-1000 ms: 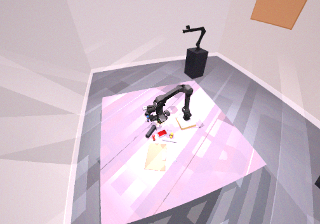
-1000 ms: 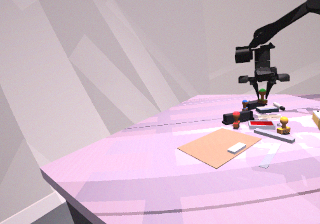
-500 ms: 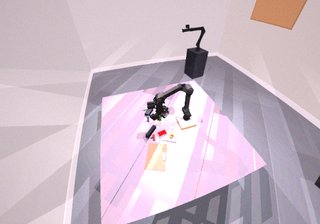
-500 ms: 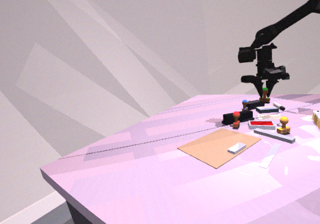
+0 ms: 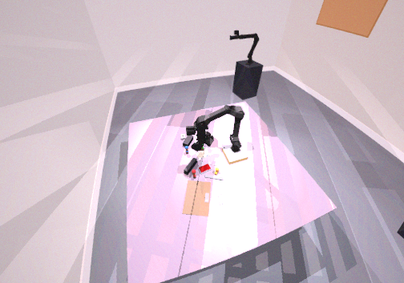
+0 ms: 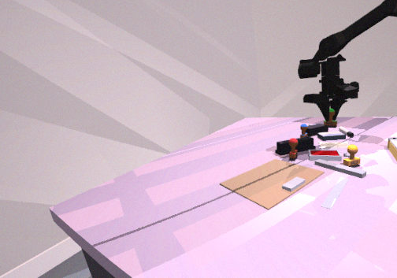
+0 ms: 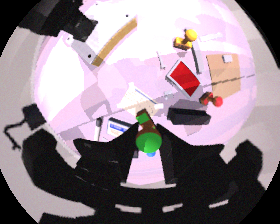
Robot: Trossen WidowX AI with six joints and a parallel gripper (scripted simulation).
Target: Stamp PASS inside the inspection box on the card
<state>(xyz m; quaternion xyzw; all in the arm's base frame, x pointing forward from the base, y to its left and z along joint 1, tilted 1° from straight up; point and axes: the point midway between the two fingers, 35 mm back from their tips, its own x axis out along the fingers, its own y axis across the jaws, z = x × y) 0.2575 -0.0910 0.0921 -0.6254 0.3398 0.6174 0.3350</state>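
Right now my gripper tip is 90 mm short of the blue-knobbed stamp, 90 mm to the left of it and 70 mm above it. The rest, counted from my gripper tip: red ink pad 40 mm ahead, 120 mm to the left, 90 mm below; green-knobbed stamp right at my gripper tip; red-knobbed stamp 130 mm ahead, 140 mm to the left, 70 mm below.
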